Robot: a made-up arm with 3 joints. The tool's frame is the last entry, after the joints.
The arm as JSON. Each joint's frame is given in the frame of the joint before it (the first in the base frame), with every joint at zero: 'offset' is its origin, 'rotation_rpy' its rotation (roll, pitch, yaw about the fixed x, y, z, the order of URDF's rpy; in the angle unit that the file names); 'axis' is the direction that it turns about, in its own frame. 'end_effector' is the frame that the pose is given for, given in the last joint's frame.
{
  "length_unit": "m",
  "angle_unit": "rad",
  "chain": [
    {
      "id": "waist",
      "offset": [
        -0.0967,
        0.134,
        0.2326
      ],
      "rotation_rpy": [
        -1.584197,
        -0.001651,
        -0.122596
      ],
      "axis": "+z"
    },
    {
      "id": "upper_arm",
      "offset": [
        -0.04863,
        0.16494,
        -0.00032
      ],
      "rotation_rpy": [
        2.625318,
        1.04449,
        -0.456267
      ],
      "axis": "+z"
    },
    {
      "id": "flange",
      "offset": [
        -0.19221,
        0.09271,
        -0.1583
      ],
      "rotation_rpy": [
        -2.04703,
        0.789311,
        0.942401
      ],
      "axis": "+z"
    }
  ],
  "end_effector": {
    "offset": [
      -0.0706,
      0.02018,
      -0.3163
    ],
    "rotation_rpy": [
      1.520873,
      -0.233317,
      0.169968
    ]
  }
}
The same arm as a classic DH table. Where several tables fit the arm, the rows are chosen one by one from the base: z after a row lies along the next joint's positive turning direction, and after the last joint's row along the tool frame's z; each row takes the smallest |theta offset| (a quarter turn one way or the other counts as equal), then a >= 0, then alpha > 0; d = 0 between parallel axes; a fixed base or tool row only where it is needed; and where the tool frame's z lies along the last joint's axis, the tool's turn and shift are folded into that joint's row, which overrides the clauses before.
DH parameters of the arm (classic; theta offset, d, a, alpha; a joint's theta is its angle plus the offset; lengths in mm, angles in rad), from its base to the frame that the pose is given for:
base (fixed): -0.1226 234.2 -112.4 -1.5842
waist: -1.4478 134.3 -169.7 2.0229
upper_arm: 0.0019 -55.7 36.5 -1.8996
flange: 1.0065 -92.6 -66.5 1.5222
tool (fixed): 0.2336 -31.1 0 0

